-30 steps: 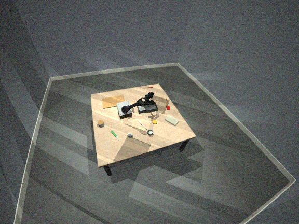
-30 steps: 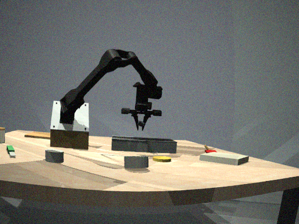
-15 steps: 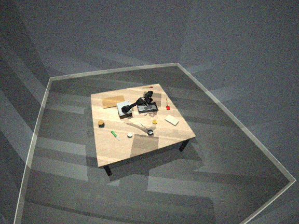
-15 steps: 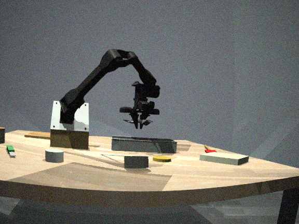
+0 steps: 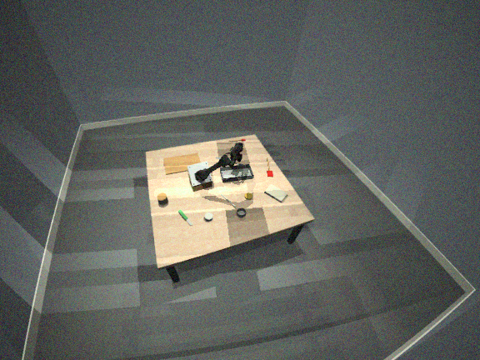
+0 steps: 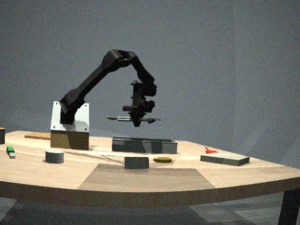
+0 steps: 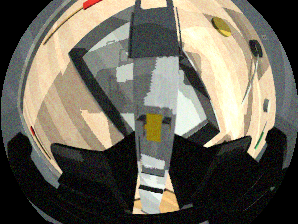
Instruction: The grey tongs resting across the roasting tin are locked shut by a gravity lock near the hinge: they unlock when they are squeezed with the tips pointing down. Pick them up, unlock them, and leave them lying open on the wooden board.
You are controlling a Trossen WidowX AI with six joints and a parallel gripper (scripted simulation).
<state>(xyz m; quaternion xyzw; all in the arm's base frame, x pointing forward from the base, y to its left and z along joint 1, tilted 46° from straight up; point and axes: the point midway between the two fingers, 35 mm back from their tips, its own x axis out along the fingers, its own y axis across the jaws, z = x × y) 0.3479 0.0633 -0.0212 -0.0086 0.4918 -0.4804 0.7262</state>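
My gripper tip is now 20 mm short of the yellow lock piece, 20 mm to the left of it and 40 mm below it. The rest, counted from my gripper tip: grey slab 290 mm ahead, 370 mm to the right, 100 mm below; then roasting tin 30 mm ahead, 30 mm to the right, 90 mm below; then red-headed tool 390 mm ahead, 60 mm to the right, 110 mm below.
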